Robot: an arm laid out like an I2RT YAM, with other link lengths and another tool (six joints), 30 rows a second.
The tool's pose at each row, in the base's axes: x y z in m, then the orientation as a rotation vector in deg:
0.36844 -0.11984 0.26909 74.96 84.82 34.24
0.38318 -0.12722 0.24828 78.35 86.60 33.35
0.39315 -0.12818 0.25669 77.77 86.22 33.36
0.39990 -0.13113 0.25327 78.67 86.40 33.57
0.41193 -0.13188 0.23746 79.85 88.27 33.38
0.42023 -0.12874 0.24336 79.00 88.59 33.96
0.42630 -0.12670 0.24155 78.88 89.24 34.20
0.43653 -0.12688 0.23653 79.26 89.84 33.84
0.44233 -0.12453 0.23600 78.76 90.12 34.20
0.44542 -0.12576 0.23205 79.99 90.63 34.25
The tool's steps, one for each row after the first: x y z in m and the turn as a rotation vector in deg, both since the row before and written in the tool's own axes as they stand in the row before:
0.00244 -0.01397 0.02244 3.42 0.98 1.08
-0.00263 0.01154 0.00557 -0.56 -0.31 -0.22
-0.00080 -0.00058 0.00806 0.59 0.32 0.59
0.00594 -0.00803 0.01719 1.73 1.30 0.00
0.00183 0.00977 0.00384 -0.63 0.49 -0.39
0.00302 0.00192 0.00561 0.14 0.59 -0.19
0.00221 0.00071 0.01116 0.68 0.25 -0.12
0.00279 0.00302 0.00475 -0.33 0.36 -0.25
0.00031 -0.00209 0.00471 1.00 0.50 0.63

